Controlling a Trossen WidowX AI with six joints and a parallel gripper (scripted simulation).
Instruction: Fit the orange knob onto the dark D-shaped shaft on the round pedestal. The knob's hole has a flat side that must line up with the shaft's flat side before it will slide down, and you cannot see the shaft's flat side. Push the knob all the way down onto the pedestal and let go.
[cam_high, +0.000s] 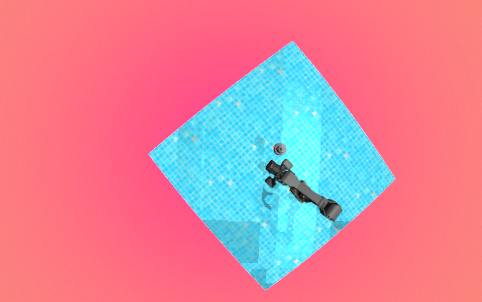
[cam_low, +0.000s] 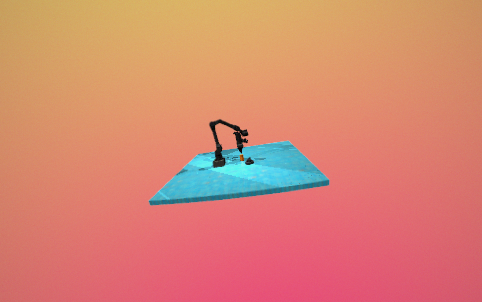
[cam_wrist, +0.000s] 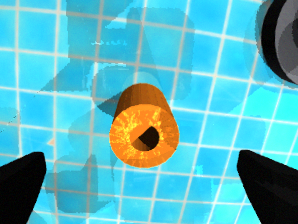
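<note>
The orange knob is 60 mm below my gripper tip. From my gripper tip the other things lie so: round pedestal: 120 mm to the right, 100 mm ahead, 60 mm below.
</note>
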